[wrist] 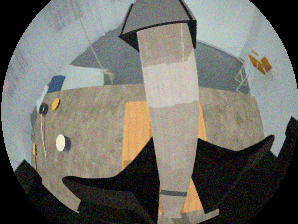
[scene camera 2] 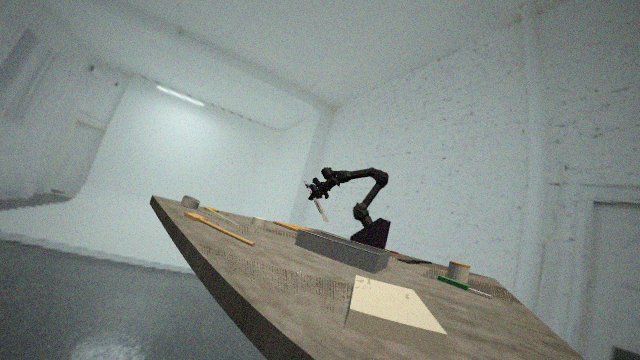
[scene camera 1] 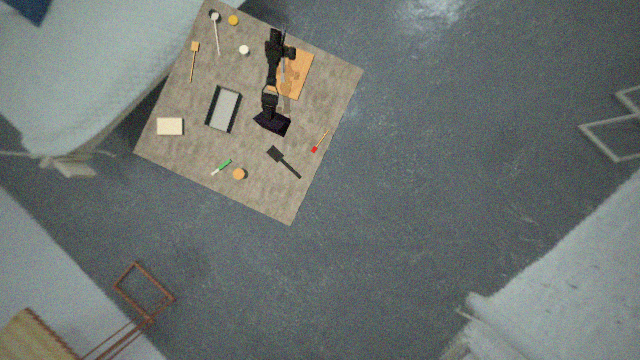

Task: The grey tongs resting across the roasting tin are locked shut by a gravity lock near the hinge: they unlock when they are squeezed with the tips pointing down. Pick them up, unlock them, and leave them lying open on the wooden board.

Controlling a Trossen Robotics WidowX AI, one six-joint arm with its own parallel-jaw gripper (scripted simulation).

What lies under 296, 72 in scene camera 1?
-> A wooden board.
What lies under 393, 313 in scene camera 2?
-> A cream block.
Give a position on a wooden board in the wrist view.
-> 137, 130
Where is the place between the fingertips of my gripper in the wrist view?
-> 167, 137
